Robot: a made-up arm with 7 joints. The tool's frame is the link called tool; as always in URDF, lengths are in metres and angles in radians. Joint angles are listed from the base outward.
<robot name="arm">
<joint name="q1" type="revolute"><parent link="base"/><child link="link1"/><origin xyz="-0.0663 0.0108 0.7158" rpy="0 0 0"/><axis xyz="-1 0 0"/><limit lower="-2.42" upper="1.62"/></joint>
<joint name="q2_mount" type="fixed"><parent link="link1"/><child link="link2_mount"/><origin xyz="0.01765 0.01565 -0.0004" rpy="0 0 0"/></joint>
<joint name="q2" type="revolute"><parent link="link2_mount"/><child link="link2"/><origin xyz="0.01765 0.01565 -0.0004" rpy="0 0 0"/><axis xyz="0 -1 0"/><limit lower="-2.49" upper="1.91"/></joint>
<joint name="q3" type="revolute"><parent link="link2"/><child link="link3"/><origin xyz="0.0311 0.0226 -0.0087" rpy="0 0 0"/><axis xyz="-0.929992 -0.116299 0.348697"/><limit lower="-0.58" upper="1.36"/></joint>
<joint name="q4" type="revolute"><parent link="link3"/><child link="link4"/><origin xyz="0.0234 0.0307 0.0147" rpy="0 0 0"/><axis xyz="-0.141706 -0.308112 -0.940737"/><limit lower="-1.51" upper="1.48"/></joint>
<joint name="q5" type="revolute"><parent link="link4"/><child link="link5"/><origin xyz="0.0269 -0.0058 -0.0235" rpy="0 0 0"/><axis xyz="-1 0 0"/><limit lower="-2.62" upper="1.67"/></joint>
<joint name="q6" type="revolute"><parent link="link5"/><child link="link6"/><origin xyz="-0.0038 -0.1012 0.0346" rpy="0 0 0"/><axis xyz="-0.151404 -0.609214 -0.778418"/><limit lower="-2.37" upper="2.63"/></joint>
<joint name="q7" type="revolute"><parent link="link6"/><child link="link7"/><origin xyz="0.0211 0.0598 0.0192" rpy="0 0 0"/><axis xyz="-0.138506 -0.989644 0.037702"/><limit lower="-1.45" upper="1.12"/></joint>
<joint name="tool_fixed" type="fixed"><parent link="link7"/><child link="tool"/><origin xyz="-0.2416 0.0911 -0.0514" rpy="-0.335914 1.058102 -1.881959"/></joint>
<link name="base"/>
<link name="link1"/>
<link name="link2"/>
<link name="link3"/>
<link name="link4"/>
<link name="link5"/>
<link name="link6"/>
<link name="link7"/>
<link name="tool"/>
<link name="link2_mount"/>
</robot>
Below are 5 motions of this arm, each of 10 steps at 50 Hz.
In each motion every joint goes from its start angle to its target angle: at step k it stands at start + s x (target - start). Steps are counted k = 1, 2, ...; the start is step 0. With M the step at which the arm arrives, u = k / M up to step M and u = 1 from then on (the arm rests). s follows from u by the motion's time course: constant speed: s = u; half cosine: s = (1 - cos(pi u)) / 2; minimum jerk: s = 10 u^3 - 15 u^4 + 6 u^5.
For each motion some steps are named. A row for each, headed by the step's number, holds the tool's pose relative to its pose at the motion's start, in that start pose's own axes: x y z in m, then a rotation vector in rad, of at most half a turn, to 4 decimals.
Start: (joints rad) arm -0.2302 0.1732 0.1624 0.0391 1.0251 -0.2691 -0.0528
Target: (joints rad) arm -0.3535 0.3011 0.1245 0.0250 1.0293 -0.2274 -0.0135
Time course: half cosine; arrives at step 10
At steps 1, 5, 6, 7, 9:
1: 0.0001 0.0003 -0.0003 0.0033 0.0042 0.0016
5: 0.0014 0.0071 -0.0065 0.0690 0.0864 0.0294
6: 0.0015 0.0095 -0.0085 0.0907 0.1130 0.0374
7: 0.0014 0.0118 -0.0103 0.1105 0.1369 0.0442
9: 0.0011 0.0149 -0.0125 0.1364 0.1679 0.0524

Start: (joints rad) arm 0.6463 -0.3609 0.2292 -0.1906 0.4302 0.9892 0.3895
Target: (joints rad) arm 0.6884 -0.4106 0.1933 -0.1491 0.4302 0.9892 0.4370
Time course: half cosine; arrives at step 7
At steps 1, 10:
1: 0.0008 -0.0003 0.0000 -0.0004 -0.0030 0.0003
10: 0.0162 -0.0061 0.0004 -0.0085 -0.0628 0.0071

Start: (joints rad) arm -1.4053 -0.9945 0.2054 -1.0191 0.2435 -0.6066 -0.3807
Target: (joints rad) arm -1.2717 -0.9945 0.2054 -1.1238 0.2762 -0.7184 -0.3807
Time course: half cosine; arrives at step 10
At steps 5, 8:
5: -0.0057 -0.0086 0.0201 -0.0708 0.0005 -0.0464
8: -0.0100 -0.0146 0.0369 -0.1294 0.0023 -0.0818

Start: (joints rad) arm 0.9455 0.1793 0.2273 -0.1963 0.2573 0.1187 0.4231
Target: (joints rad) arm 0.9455 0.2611 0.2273 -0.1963 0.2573 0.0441 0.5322
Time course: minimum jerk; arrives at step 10
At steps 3, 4, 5, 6, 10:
3: 0.0041 0.0011 -0.0004 0.0070 -0.0021 0.0215
4: 0.0080 0.0023 -0.0008 0.0135 -0.0041 0.0418
5: 0.0125 0.0038 -0.0013 0.0213 -0.0064 0.0658
6: 0.0170 0.0055 -0.0017 0.0291 -0.0088 0.0898
10: 0.0246 0.0086 -0.0023 0.0425 -0.0128 0.1315

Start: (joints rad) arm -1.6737 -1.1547 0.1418 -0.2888 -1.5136 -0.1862 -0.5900
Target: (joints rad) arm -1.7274 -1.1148 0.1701 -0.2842 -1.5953 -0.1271 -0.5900
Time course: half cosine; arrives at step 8
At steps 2, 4, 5, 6, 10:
2: 0.0000 0.0007 0.0009 -0.0054 0.0045 0.0017
4: 0.0001 0.0022 0.0029 -0.0186 0.0159 0.0055
5: 0.0000 0.0031 0.0040 -0.0257 0.0222 0.0073
6: 0.0000 0.0039 0.0049 -0.0318 0.0277 0.0088
10: -0.0001 0.0045 0.0057 -0.0372 0.0327 0.0100

